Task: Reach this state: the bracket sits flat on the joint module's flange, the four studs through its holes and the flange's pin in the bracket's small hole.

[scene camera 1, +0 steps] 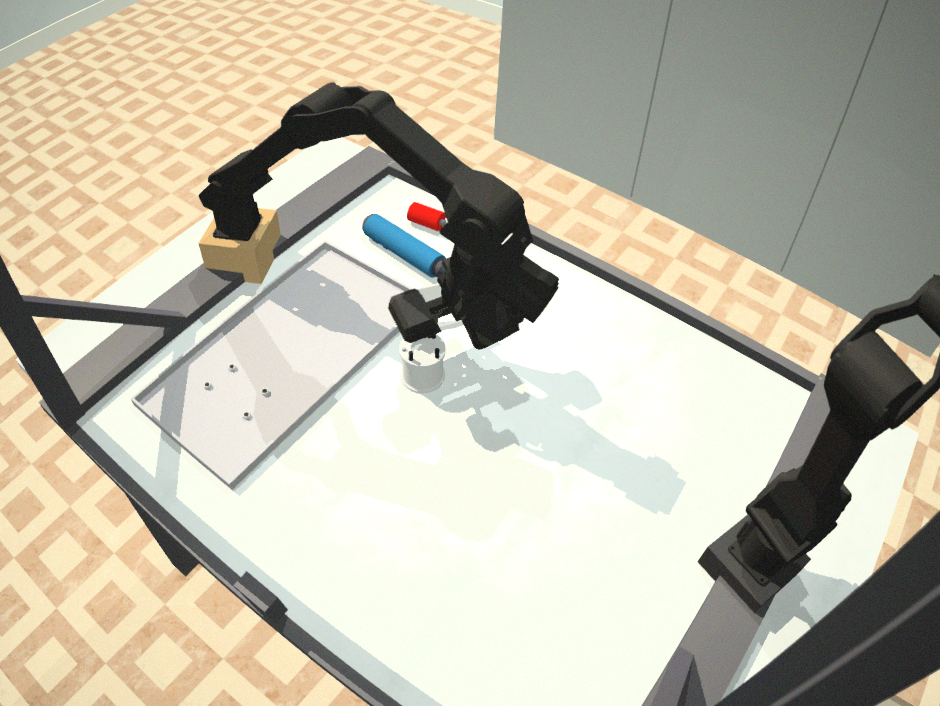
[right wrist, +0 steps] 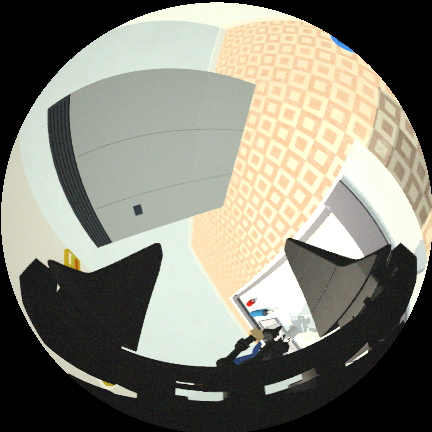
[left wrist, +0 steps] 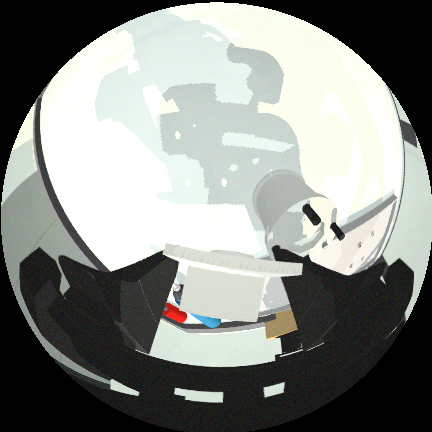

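Seen in the pictures: left gripper, fingertip midpoint: [scene camera 1: 451,326] [right wrist: 282,330] [left wrist: 230,253]; right gripper, fingertip midpoint: [right wrist: 224,247]; left arm's base, origin of the base link: [scene camera 1: 237,226] [right wrist: 252,337] [left wrist: 289,333]; right arm's base, origin of the base link: [scene camera 1: 760,553].
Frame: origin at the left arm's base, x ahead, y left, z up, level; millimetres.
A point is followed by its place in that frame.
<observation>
The pale grey bracket [left wrist: 222,295] @(x 351, y -98, z -3 mm) is held between the fingers of my left gripper [left wrist: 230,253] @(x 376, y -133, z -14 mm) [scene camera 1: 443,310] @(x 376, y -133, z -14 mm); its ribbed long edge faces the wrist camera. The joint module [scene camera 1: 423,372] @(x 352, y -208, z -31 mm) [left wrist: 285,197] @(x 373, y -185, z -29 mm) is a white cylinder standing upright on the table, with dark studs on its flange. Two studs [left wrist: 311,214] @(x 370, y -191, z -4 mm) [left wrist: 337,231] @(x 336, y -202, z -5 mm) show clearly; a third dark tip shows beside the finger, and the rest is hidden. The bracket is above and beside the flange, apart from it, at the module's back. In the right wrist view, my right gripper [right wrist: 224,247] @(x 996, y -105, z 260 mm) is open and empty, away from the module.
A shallow grey tray [scene camera 1: 220,448] @(x 102, y -363, z -70 mm) with several small nuts lies left of the module. A blue cylindrical tool [scene camera 1: 402,244] @(x 263, y 46, z -38 mm) [left wrist: 210,320] @(x 233, y 65, z -37 mm) [right wrist: 259,313] @(x 307, y 41, z -34 mm) and a red one [scene camera 1: 425,215] @(x 282, y 133, z -45 mm) [left wrist: 175,312] @(x 286, y 127, z -52 mm) [right wrist: 250,302] @(x 306, y 133, z -47 mm) lie behind the left gripper. A wooden block [scene camera 1: 246,262] @(x 31, y -50, z -29 mm) [left wrist: 281,324] @(x 50, y -4, z -28 mm) stands at the table's left edge.
</observation>
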